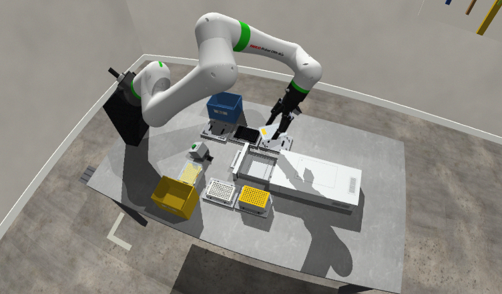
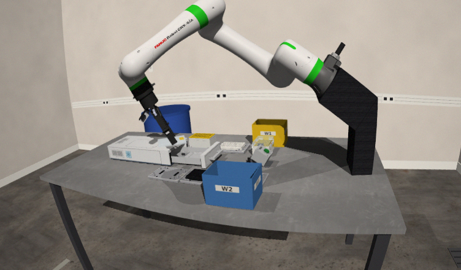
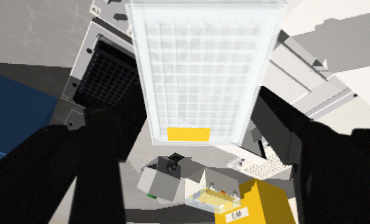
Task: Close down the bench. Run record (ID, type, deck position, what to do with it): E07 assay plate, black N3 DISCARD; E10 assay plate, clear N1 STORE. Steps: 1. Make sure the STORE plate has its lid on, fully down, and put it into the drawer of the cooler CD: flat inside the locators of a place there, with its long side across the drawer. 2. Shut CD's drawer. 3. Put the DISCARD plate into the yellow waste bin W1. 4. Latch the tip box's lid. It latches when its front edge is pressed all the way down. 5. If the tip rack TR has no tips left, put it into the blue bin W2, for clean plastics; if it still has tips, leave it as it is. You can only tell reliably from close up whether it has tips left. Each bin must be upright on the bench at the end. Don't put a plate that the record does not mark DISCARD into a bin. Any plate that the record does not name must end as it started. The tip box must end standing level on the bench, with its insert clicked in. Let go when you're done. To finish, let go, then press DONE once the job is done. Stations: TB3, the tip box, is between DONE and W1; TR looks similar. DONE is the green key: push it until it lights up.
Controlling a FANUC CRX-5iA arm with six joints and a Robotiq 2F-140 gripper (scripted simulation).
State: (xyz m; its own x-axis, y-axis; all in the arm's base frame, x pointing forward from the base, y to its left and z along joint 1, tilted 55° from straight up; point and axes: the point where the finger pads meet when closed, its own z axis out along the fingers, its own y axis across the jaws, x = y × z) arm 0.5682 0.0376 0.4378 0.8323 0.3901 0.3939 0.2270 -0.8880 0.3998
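Now: the cooler drawer 30 mm behind my hand, 140 mm to the right of it and 130 mm below it. Also, from my hand: clear lid (20 mm below); then clear plate (30 mm below); then black assay plate (150 mm behind, 80 mm to the left, 150 mm below).
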